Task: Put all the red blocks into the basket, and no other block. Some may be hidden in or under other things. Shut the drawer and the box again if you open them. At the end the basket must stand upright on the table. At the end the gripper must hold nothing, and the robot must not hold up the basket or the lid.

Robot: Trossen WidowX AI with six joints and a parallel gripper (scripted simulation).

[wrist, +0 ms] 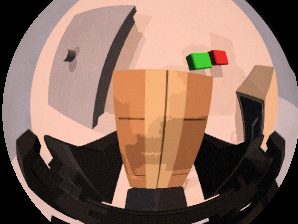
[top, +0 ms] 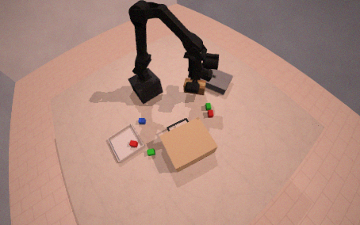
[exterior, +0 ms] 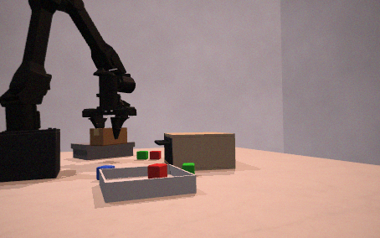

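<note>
My gripper is now 22 cm to the left of the drawer, 18 cm short of it and 7 cm above it. From my hand the other things lie so: small brown box (2 cm below); tan drawer cabinet (23 cm to the right, 21 cm ahead, 6 cm below); grey flat piece (16 cm to the left, 5 cm below, 1 cm ahead).
</note>
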